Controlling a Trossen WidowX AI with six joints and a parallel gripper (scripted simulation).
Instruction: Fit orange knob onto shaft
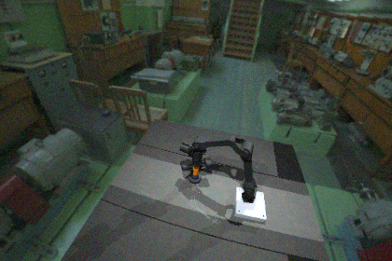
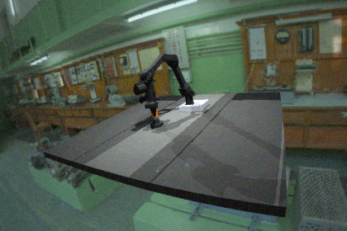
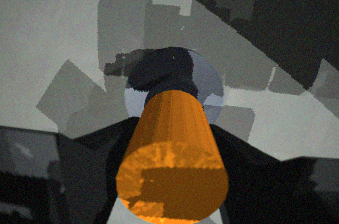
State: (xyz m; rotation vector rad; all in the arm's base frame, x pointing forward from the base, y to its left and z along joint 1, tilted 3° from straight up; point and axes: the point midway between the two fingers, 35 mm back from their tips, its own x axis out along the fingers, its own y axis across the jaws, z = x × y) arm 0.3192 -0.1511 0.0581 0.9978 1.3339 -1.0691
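The orange knob is 3 cm above my gripper tip. Round my gripper tip: silver shaft: 4 cm below.
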